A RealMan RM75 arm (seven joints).
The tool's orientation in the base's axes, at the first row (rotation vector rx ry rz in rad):
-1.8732 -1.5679 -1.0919
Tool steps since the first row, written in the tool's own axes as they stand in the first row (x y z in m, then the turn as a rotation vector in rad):
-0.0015 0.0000 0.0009 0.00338 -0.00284 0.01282
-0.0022 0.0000 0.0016 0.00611 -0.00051 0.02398
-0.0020 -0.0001 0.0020 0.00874 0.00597 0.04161
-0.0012 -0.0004 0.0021 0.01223 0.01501 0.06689
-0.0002 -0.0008 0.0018 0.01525 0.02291 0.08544
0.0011 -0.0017 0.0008 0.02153 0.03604 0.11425
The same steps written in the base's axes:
0.0002 -0.0002 -0.0017 0.00095 0.01253 -0.00509
0.0004 -0.0001 -0.0027 0.00638 0.02215 -0.00902
0.0004 0.0004 -0.0028 0.01759 0.03566 -0.01620
0.0002 0.0010 -0.0022 0.03341 0.05493 -0.02676
-0.0003 0.0015 -0.0013 0.04625 0.06903 -0.03396
-0.0014 0.0017 0.0002 0.06707 0.09167 -0.04375

